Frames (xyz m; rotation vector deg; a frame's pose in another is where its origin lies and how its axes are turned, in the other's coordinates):
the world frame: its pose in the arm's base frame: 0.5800 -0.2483 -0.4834 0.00 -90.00 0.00
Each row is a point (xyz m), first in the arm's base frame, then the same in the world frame.
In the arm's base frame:
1: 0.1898 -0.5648 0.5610
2: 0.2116 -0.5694 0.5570
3: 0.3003 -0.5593 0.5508
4: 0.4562 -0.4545 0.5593
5: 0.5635 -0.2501 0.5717
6: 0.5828 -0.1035 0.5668
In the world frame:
1: 1.0444 -0.3165 0.3902
2: 1.0404 -0.3211 0.3684
3: 1.0342 -0.3110 0.2797
4: 1.0427 -0.2062 0.1238
5: 1.0551 -0.0018 0.0165
6: 1.0502 0.1448 -0.0028

